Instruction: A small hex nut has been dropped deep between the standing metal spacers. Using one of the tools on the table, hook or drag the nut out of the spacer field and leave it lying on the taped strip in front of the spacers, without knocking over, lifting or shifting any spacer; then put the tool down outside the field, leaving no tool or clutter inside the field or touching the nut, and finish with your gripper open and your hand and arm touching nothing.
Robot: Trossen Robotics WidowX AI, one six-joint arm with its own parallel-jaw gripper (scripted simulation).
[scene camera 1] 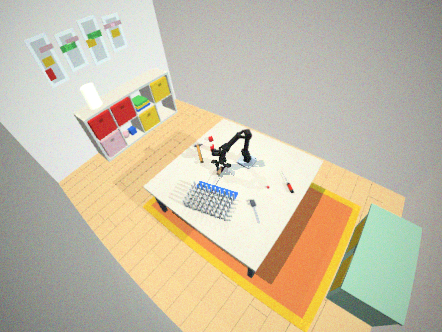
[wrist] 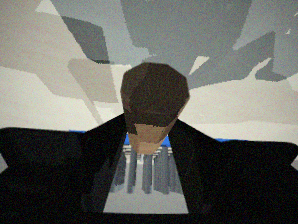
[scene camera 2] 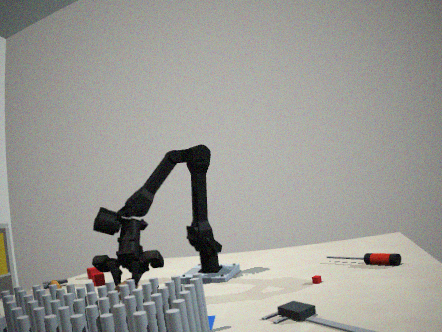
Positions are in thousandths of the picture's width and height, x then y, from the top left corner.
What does my gripper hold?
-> A wooden-handled hook tool.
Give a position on a wooden-handled hook tool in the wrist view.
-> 515, 426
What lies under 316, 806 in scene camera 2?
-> My gripper.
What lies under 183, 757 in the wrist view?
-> My gripper.
